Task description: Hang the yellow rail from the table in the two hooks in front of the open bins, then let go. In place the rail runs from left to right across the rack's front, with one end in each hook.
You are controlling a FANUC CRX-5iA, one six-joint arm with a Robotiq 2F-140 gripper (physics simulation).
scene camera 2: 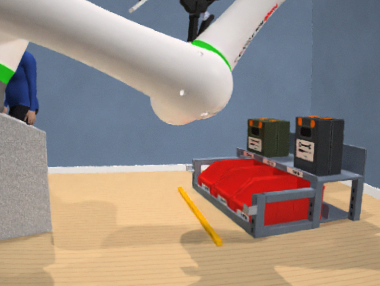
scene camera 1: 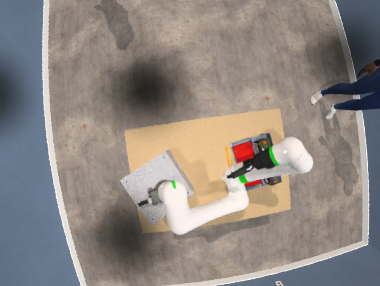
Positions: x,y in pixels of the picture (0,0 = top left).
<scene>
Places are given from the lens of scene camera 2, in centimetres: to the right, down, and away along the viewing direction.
dark grey toolbox (scene camera 2: 318,149): 27, 1, 73
</scene>
